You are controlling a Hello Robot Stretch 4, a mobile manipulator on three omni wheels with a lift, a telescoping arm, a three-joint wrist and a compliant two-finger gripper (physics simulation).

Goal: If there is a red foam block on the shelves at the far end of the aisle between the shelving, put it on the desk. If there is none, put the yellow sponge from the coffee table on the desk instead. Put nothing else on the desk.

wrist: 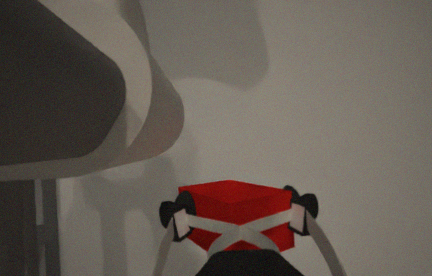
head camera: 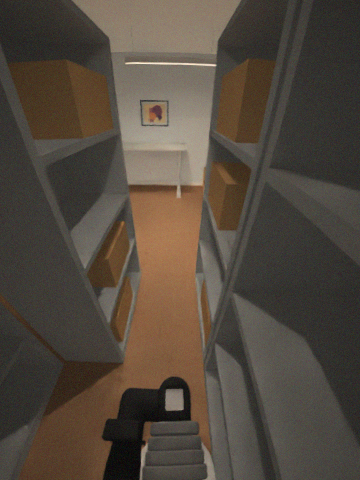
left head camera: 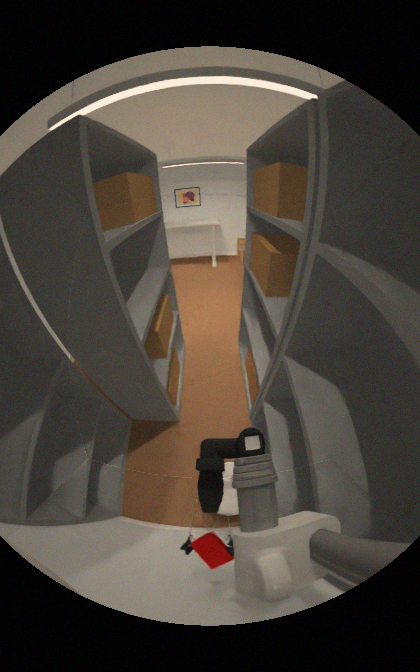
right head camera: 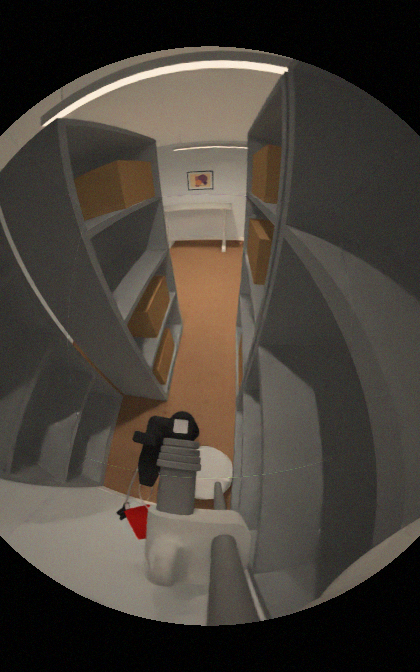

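Frame: origin at the robot's base, x ahead, y left, z up, level; millimetres.
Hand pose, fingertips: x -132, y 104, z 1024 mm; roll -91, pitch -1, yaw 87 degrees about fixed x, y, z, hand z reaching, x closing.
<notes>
After its pixels a point has its place.
A red foam block (left head camera: 212, 550) (right head camera: 138, 521) (wrist: 235, 210) {z 1036, x -63, y 98 mm} is held between the two fingertips of my gripper (left head camera: 209, 546) (wrist: 236, 204) {z 1024, x -132, y 104 mm}. The gripper is shut on it, folded in close to the mast, off the floor and beside a pale wall. In the right head camera view the arm hides part of the block and one fingertip. At the far end of the aisle a white table (head camera: 155, 147) {z 923, x 3771, y 330 mm} (left head camera: 192, 224) (right head camera: 200, 206) stands against the wall; I cannot tell whether it is the desk. The yellow sponge and the coffee table do not show clearly.
Grey shelving (head camera: 92, 320) {z 607, x 601, y 436 mm} (left head camera: 155, 400) stands on the left and more grey shelving (head camera: 272, 150) {z 1458, x 530, y -226 mm} (left head camera: 316, 200) close on the right, with brown boxes on it. A narrow aisle floor (head camera: 162, 280) {z -27, x 1420, y 118 mm} runs between them. A framed picture (head camera: 154, 113) {z 1459, x 4393, y 375 mm} hangs on the far wall.
</notes>
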